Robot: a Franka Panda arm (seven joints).
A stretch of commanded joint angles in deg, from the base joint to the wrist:
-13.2 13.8 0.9 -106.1 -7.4 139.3 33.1
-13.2 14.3 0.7 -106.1 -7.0 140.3 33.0
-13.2 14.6 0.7 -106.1 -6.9 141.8 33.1
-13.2 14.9 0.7 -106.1 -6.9 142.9 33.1
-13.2 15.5 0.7 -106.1 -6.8 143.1 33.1
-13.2 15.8 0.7 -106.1 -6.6 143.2 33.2
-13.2 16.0 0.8 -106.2 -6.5 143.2 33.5
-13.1 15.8 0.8 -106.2 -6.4 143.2 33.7
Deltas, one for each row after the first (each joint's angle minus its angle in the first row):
0.0 0.5 -0.2 0.0 0.4 1.0 -0.1
0.0 0.8 -0.2 0.0 0.5 2.5 0.0
0.0 1.1 -0.2 0.0 0.5 3.6 0.0
0.0 1.7 -0.2 0.0 0.6 3.8 0.0
0.0 2.0 -0.2 0.0 0.8 3.9 0.1
0.0 2.2 -0.1 -0.1 0.9 3.9 0.4
0.1 2.0 -0.1 -0.1 1.0 3.9 0.6

